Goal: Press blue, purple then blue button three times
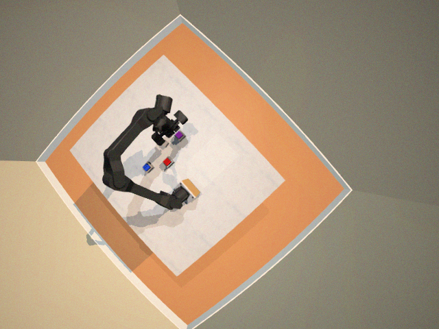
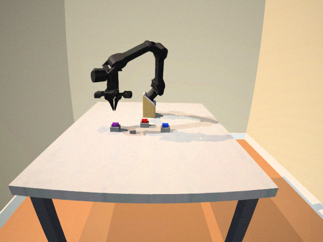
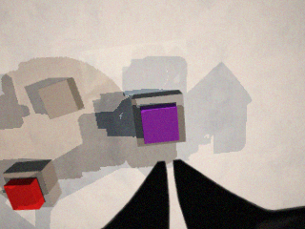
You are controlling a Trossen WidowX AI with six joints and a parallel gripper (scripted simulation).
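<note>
The blue button lies 20 mm ahead of my gripper tip, 270 mm to the left of it and 80 mm below it. The rest, counted from my gripper tip: small grey block (40 mm ahead, 90 mm to the left, 100 mm below); purple button (80 mm below); red button (50 mm behind, 160 mm to the left, 80 mm below).
</note>
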